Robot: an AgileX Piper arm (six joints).
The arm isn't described. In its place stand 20 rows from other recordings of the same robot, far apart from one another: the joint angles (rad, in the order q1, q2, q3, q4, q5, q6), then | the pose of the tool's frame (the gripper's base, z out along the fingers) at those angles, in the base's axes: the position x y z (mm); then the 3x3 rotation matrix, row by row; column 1 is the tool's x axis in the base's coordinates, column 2 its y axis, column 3 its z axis.
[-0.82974, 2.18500, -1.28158, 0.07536, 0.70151, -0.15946] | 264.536 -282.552 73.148; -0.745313 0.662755 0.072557; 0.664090 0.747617 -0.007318; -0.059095 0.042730 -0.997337
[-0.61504, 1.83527, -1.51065, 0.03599, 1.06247, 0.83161] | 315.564 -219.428 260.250; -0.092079 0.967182 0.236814; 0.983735 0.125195 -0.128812; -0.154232 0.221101 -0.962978
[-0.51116, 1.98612, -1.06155, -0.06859, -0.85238, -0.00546] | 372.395 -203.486 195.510; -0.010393 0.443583 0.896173; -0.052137 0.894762 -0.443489; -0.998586 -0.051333 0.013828
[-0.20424, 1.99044, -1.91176, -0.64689, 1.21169, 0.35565] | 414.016 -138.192 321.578; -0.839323 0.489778 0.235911; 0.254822 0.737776 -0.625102; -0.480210 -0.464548 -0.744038
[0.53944, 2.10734, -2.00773, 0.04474, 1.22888, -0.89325] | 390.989 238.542 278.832; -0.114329 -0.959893 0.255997; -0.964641 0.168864 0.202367; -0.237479 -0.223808 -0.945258
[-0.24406, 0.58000, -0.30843, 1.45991, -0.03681, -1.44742] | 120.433 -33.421 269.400; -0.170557 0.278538 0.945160; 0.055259 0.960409 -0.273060; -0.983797 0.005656 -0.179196
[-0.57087, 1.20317, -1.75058, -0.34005, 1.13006, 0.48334] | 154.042 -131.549 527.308; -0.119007 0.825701 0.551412; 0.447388 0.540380 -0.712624; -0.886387 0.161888 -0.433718
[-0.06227, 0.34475, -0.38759, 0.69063, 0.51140, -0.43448] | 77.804 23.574 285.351; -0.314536 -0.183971 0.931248; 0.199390 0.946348 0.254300; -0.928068 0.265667 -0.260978
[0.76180, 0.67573, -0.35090, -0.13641, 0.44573, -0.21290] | 92.931 81.272 235.001; -0.213007 -0.769354 0.602265; -0.658221 0.568535 0.493469; -0.722061 -0.291311 -0.627507
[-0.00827, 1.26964, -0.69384, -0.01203, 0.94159, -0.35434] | 197.582 -2.519 215.763; -0.929534 -0.341089 0.140089; -0.345911 0.938204 -0.010885; -0.127720 -0.058576 -0.990079
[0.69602, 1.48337, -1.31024, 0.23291, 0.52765, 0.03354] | 254.158 226.132 356.914; -0.588280 -0.589260 0.553804; -0.189279 0.766158 0.614146; -0.786193 0.256467 -0.562250
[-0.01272, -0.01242, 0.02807, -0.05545, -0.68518, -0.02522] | 31.886 2.786 260.348; 0.685225 0.033952 0.727539; -0.076800 0.996712 0.025820; -0.724271 -0.073567 0.685580
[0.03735, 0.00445, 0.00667, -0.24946, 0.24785, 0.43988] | 55.902 -3.426 188.988; -0.155943 0.054125 0.986282; 0.190407 0.981418 -0.023752; -0.969240 0.184091 -0.163351
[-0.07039, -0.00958, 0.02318, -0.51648, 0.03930, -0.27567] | 56.343 -5.743 202.859; -0.036181 0.090969 0.995196; -0.710713 0.697750 -0.089618; -0.702551 -0.710542 0.039408
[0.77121, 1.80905, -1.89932, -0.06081, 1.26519, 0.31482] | 282.864 267.594 373.789; -0.804795 -0.461503 0.373257; -0.375498 0.882884 0.281989; -0.459681 0.086785 -0.883833
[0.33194, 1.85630, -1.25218, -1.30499, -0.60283, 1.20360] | 378.304 183.056 253.022; -0.276680 -0.774886 0.568331; -0.137848 0.617306 0.774552; -0.951024 0.135960 -0.277613
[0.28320, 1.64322, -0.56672, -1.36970, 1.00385, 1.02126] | 240.976 -8.207 155.144; -0.918541 -0.112383 0.379014; -0.376166 0.543320 -0.750535; -0.121579 -0.831969 -0.541337
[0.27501, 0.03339, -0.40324, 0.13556, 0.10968, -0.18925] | 18.767 6.694 332.469; 0.343571 -0.266591 0.900493; 0.040354 0.962168 0.269453; -0.938259 -0.056238 0.341331
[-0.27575, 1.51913, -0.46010, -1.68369, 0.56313, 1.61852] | 209.527 -109.452 151.848; -0.798277 0.481290 0.362097; 0.150592 0.741600 -0.653722; -0.583161 -0.467322 -0.664480
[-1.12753, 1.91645, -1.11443, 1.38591, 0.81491, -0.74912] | 219.614 -310.801 177.748; -0.053809 0.554103 0.830707; 0.972642 0.217361 -0.081982; -0.225990 0.803570 -0.550640
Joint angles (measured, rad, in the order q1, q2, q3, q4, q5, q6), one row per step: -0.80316, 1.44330, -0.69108, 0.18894, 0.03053, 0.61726; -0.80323, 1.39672, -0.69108, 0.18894, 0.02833, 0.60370; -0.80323, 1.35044, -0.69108, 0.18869, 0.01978, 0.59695; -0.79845, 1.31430, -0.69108, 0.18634, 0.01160, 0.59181; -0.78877, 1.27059, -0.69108, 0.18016, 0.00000, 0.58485; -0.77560, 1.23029, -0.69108, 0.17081, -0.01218, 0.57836; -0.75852, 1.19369, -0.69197, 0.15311, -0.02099, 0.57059; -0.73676, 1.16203, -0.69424, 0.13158, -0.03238, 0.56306; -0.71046, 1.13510, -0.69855, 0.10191, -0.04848, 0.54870; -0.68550, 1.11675, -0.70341, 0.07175, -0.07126, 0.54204
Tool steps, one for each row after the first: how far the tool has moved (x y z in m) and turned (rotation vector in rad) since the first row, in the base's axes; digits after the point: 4 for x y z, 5 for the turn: -0.0031, 0.0031, 0.0132, -0.04268, -0.02607, 0.00803; -0.0064, 0.0063, 0.0267, -0.08673, -0.05919, 0.01062; -0.0083, 0.0100, 0.0371, -0.12333, -0.08496, 0.01808; -0.0103, 0.0154, 0.0497, -0.17103, -0.11519, 0.03261; -0.0118, 0.0215, 0.0613, -0.21795, -0.14246, 0.05151; -0.0126, 0.0283, 0.0717, -0.26562, -0.16086, 0.07947; -0.0123, 0.0353, 0.0814, -0.31452, -0.17753, 0.11286; -0.0109, 0.0427, 0.0908, -0.37402, -0.18800, 0.15676; -0.0088, 0.0489, 0.0989, -0.42834, -0.20261, 0.19453
